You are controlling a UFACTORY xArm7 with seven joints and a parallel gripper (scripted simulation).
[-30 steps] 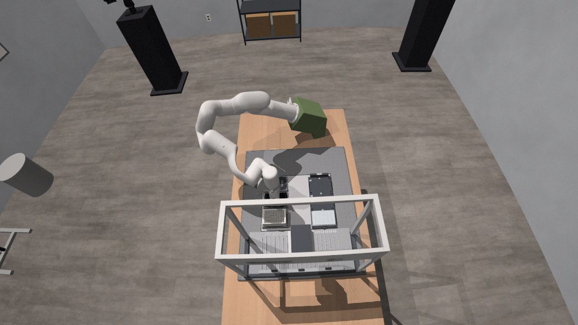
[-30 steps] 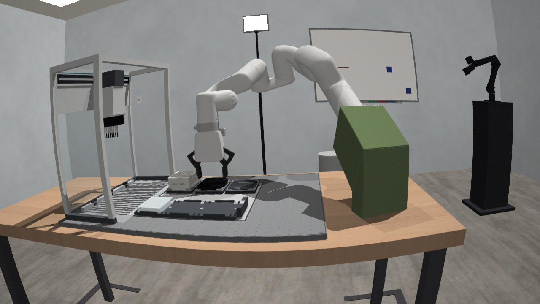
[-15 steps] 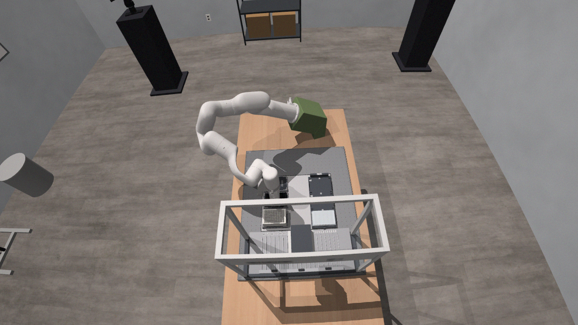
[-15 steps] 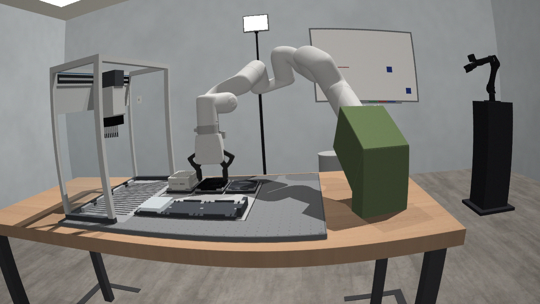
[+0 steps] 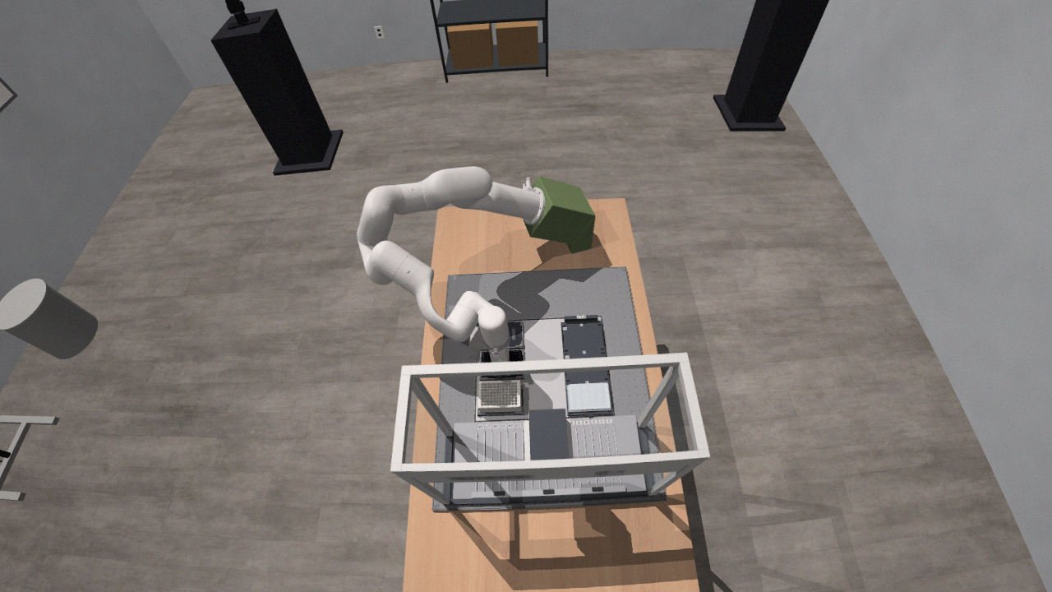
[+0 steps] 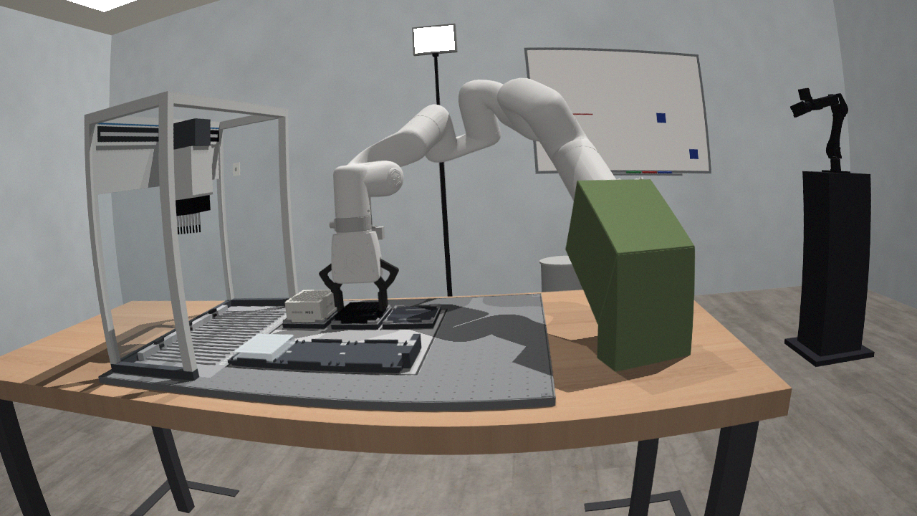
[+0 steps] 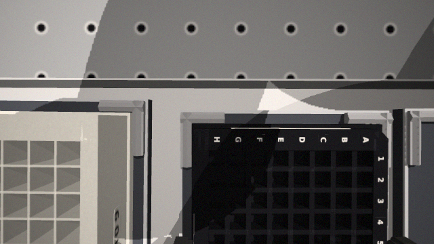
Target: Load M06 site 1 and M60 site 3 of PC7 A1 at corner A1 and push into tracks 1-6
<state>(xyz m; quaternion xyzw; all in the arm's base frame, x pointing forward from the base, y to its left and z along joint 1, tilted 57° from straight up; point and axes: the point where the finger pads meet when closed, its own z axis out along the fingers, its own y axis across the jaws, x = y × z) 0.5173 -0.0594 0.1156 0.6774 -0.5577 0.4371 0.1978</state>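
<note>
The black 96-well plate M06 is 10 mm below my hand. Round my hand: nest S2: 30 mm below; then white deep-well block M09: 110 mm ahead, 10 mm to the right; then nest S1: 110 mm behind, 30 mm below.
</note>
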